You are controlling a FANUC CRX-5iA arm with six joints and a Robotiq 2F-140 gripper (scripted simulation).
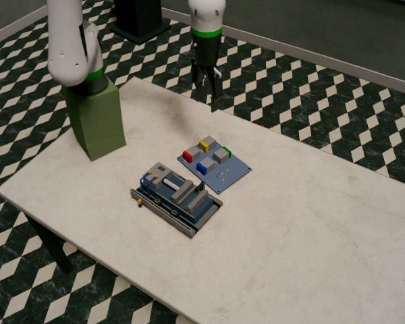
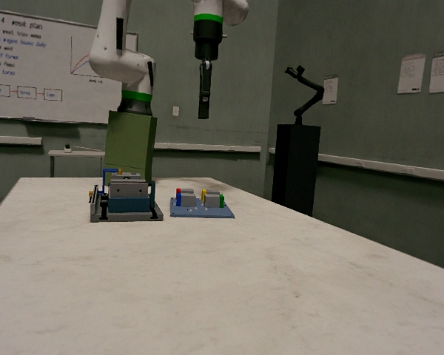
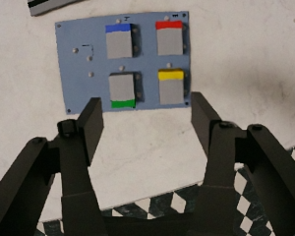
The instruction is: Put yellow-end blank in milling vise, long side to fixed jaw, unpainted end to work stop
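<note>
My hand is 290 mm above the yellow-ended grey blank, 50 mm to the right of it and 40 mm past it. Round my hand: green-ended blank 290 mm below, 50 mm ahead, 40 mm to the left; blue-ended blank 290 mm below, 50 mm to the right, 40 mm ahead; red-ended blank 290 mm below, 50 mm behind, 40 mm to the right.
</note>
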